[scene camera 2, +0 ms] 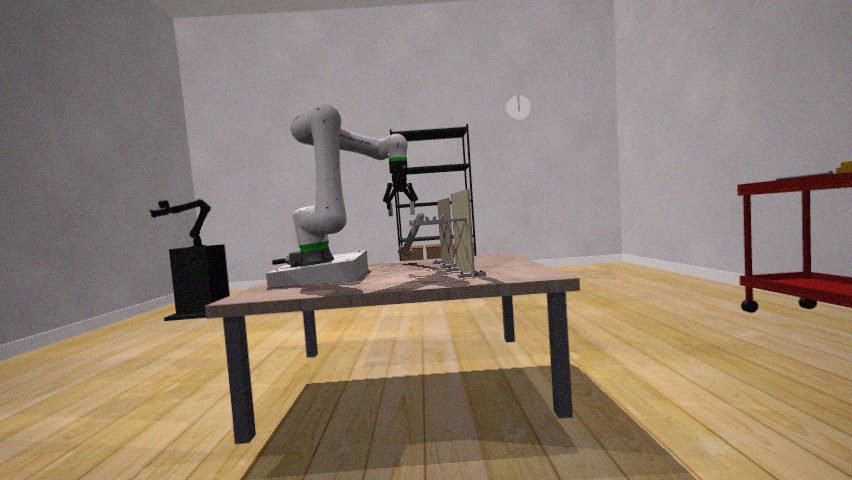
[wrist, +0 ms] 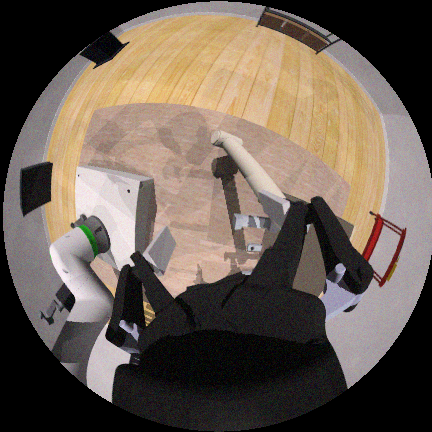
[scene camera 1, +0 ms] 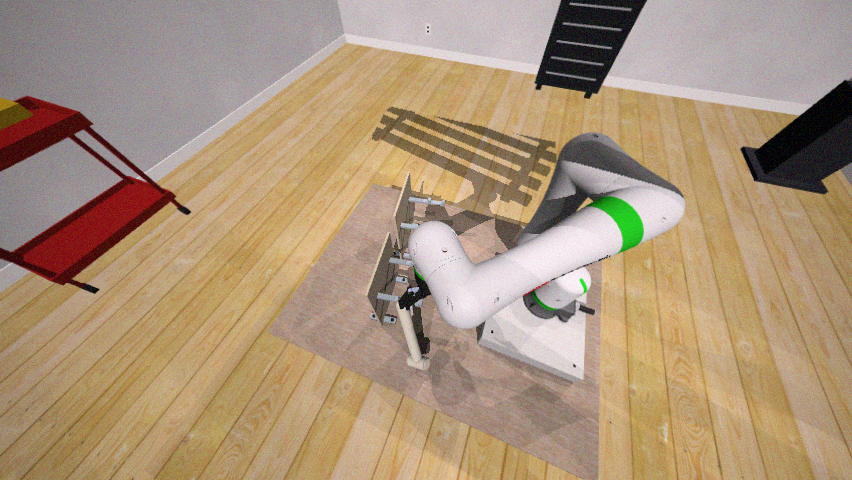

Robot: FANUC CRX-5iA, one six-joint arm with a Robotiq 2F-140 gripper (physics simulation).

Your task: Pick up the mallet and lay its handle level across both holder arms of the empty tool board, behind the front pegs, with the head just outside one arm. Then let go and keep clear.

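Pixels of known places: gripper, fingertip midpoint: (scene camera 2: 402, 215) (wrist: 214, 218) (scene camera 1: 431, 305); arm's base, origin of the base link: (scene camera 2: 317, 262) (wrist: 97, 233) (scene camera 1: 541, 300).
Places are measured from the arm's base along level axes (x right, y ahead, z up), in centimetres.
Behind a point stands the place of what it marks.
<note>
The cream mallet (scene camera 1: 410, 335) {z 10.3, x -33.3, y 42.6 cm} (scene camera 2: 412, 234) {z 8.1, x -30.4, y 43.1 cm} (wrist: 253, 168) {z 12.0, x -32.2, y 43.3 cm} is steeply tilted, head low and pointing away from the boards, its handle's upper end near the front of the near tool board's arms. It does not lie level, and whether it touches an arm is unclear. My gripper (scene camera 1: 416, 323) (scene camera 2: 401, 207) {z 18.5, x -23.9, y 38.6 cm} (wrist: 214, 218) {z 18.5, x -23.9, y 38.6 cm} is open, pointing down beside and slightly above the handle's upper end; one finger overlaps the handle in the wrist view. The near tool board (scene camera 1: 379, 271) (scene camera 2: 462, 205) and the far tool board (scene camera 1: 403, 208) (scene camera 2: 443, 207) stand upright in a row, with grey holder arms. The far board's lower part is partly hidden.
The table (scene camera 1: 554, 438) {z -7.8, x -43.0, y -12.0 cm} (scene camera 2: 393, 299) {z -10.5, x 42.4, y 36.1 cm} (wrist: 125, 127) {z -7.8, x -39.2, y 1.9 cm} carries the robot's white base (scene camera 1: 536, 351) {z 0.5, x -20.4, y -0.6 cm} (scene camera 2: 315, 277) {z -5.0, x 13.2, y 2.4 cm}. A red cart (scene camera 1: 95, 232) (scene camera 2: 798, 184), a black pedestal (scene camera 2: 198, 277) with a small arm and a black shelf rack (scene camera 2: 429, 134) stand away from the table.
</note>
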